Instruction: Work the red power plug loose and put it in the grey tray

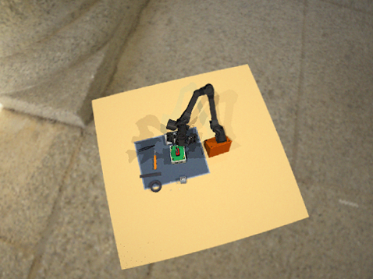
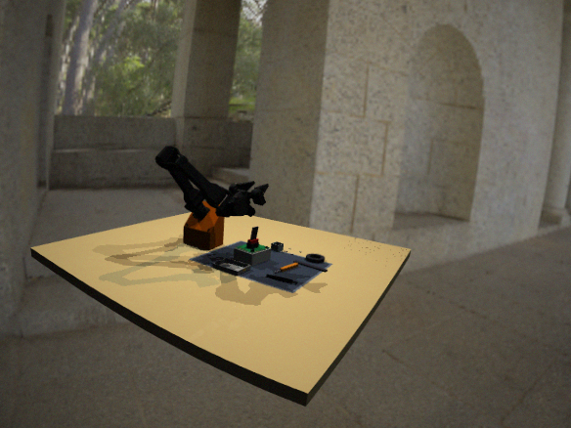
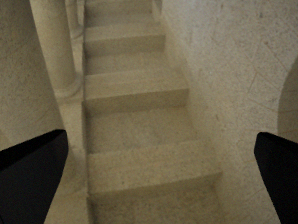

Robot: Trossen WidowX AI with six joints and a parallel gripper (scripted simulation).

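My gripper tip is now 2 cm short of the red power plug, 5 cm to the left of it and 22 cm above it. Also, from my gripper tip: blue mat 7 cm ahead, 5 cm to the right, 31 cm below; black bar 23 cm ahead, 6 cm to the left, 30 cm below.
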